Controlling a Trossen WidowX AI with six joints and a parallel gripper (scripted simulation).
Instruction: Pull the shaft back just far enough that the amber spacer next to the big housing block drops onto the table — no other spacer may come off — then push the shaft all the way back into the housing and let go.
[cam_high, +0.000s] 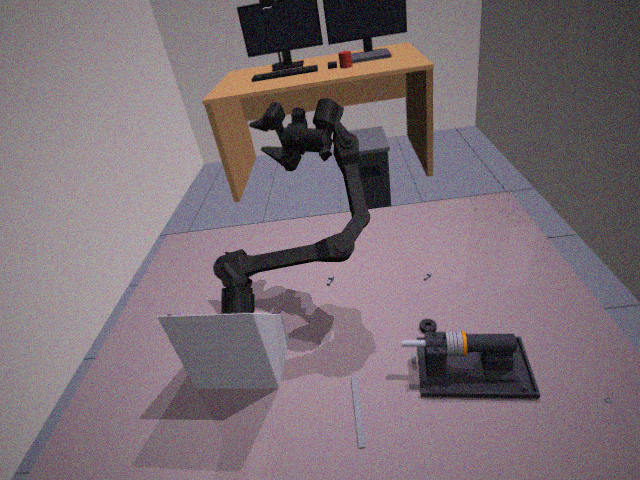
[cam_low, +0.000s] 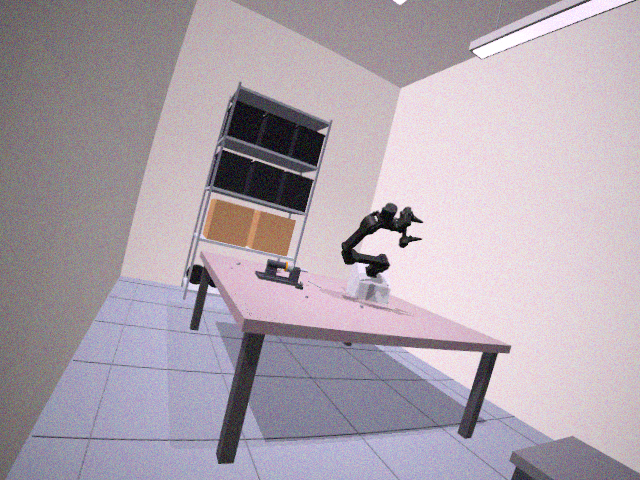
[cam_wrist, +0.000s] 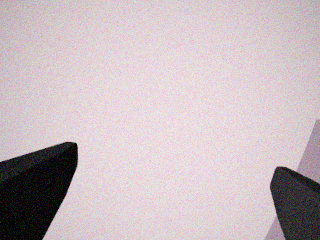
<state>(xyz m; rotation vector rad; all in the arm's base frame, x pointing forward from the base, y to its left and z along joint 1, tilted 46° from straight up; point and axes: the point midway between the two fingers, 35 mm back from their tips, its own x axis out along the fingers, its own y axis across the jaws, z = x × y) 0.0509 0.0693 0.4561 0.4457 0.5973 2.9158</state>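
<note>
The pale shaft lies 44 cm ahead of my gripper tip, 42 cm to the right of it and 34 cm below it. The rest, counted from my gripper tip: black ring knob: 41 cm ahead, 30 cm to the right, 41 cm below; thin grey strip: 24 cm ahead, 53 cm to the right, 42 cm below; amber spacer: 47 cm ahead, 42 cm to the right, 34 cm below.
</note>
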